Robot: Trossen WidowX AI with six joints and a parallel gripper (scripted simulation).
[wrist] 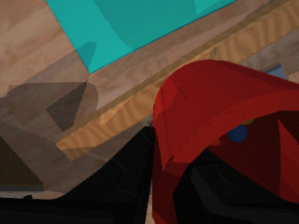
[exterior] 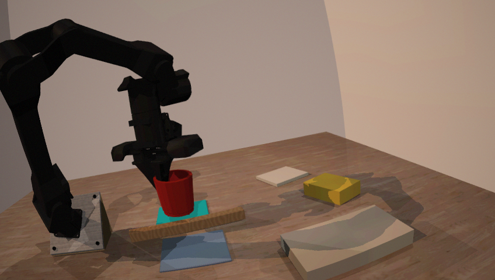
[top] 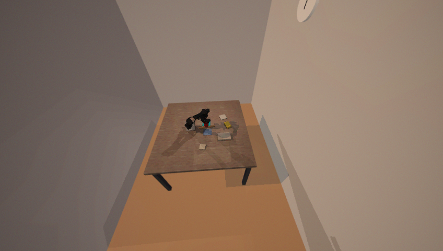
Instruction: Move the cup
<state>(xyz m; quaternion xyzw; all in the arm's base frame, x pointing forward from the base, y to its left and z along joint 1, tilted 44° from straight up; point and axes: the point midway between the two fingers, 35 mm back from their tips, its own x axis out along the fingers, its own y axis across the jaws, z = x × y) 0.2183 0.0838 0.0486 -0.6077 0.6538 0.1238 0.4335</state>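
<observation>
The blue marble lies 40 mm ahead of my gripper tip, 30 mm to the right of it and 20 mm below it. The rest, counted from my gripper tip: teal pad 90 mm to the left, 90 mm below, 10 mm ahead; then blue pad 90 mm to the right, 90 mm below, 50 mm ahead; then red cup 30 mm ahead, 20 mm to the right.
</observation>
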